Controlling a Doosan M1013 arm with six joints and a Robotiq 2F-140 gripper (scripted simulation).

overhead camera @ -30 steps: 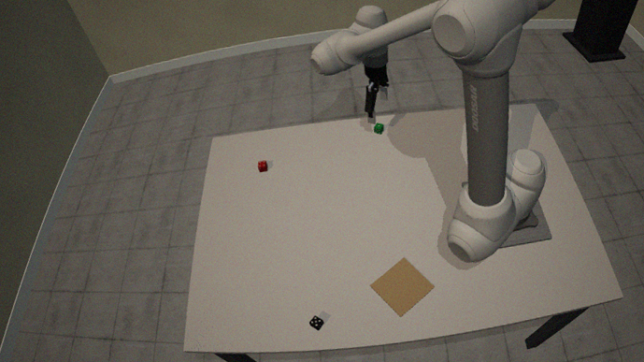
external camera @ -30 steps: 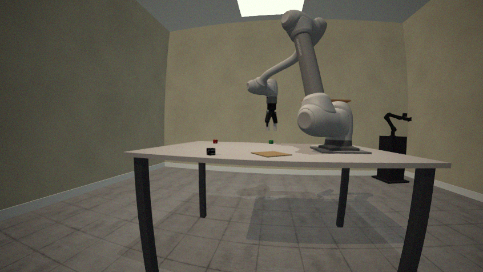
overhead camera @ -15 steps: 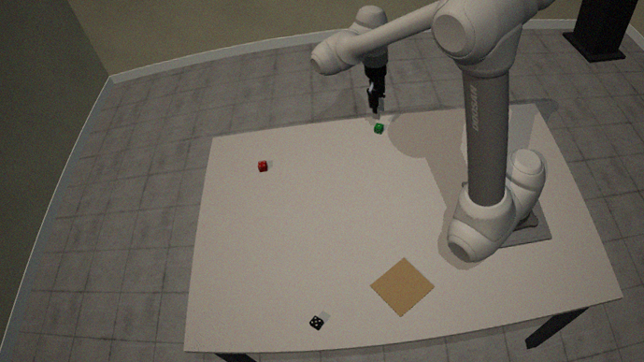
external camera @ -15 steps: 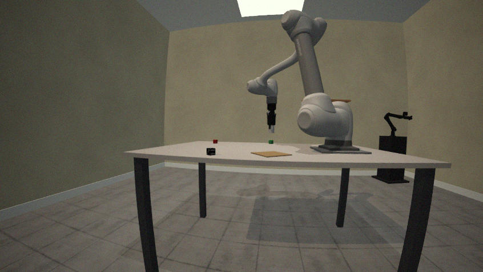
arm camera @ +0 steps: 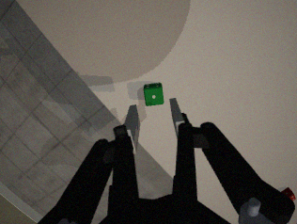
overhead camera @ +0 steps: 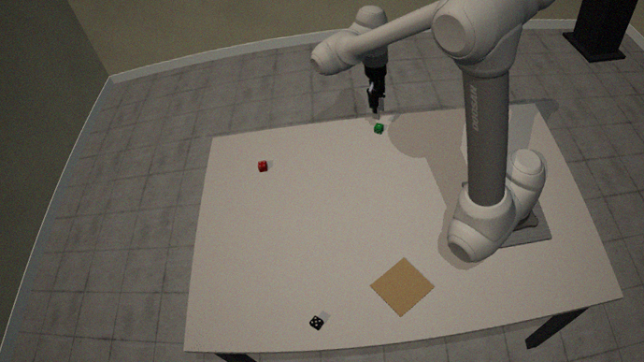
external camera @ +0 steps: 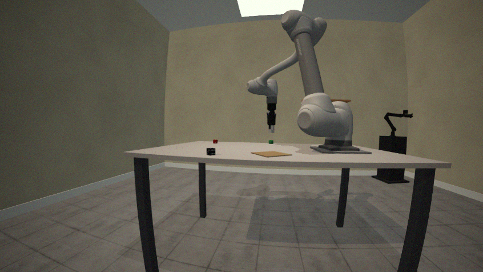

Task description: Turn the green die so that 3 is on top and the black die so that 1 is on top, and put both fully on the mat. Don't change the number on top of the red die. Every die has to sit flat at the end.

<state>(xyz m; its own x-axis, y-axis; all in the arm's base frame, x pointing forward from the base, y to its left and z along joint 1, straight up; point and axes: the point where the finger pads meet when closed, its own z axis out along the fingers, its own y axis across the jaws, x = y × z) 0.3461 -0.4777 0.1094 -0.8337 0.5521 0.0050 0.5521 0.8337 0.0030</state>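
Right now my hand is 11 cm above the green die. Round my hand: red die 46 cm ahead, 11 cm below, 7 cm to the left; black die 71 cm to the left, 35 cm ahead, 11 cm below; tan mat 64 cm to the left, 12 cm below, 8 cm ahead.
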